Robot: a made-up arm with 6 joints. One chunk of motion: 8 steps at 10 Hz.
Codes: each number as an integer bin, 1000 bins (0 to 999) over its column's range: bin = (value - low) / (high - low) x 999, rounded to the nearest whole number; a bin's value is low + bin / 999 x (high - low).
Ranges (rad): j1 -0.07..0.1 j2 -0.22..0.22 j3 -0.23..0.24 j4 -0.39..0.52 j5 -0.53..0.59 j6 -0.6..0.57
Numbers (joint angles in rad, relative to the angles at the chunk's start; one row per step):
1: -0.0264 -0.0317 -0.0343 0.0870 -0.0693 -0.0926
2: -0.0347 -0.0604 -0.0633 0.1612 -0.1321 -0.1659
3: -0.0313 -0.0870 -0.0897 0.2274 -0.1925 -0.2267
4: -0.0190 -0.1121 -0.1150 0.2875 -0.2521 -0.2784
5: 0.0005 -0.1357 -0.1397 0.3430 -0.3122 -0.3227
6: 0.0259 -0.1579 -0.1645 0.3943 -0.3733 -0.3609
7: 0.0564 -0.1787 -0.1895 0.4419 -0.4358 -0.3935
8: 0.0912 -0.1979 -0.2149 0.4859 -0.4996 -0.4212
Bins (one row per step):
1: 256 428 416 524 411 433
2: 207 362 354 605 355 371
3: 227 302 298 678 301 319
4: 300 245 244 744 248 275
5: 414 191 192 805 194 237
6: 564 141 139 861 140 204
7: 743 94 86 913 84 176
8: 947 50 32 962 27 153

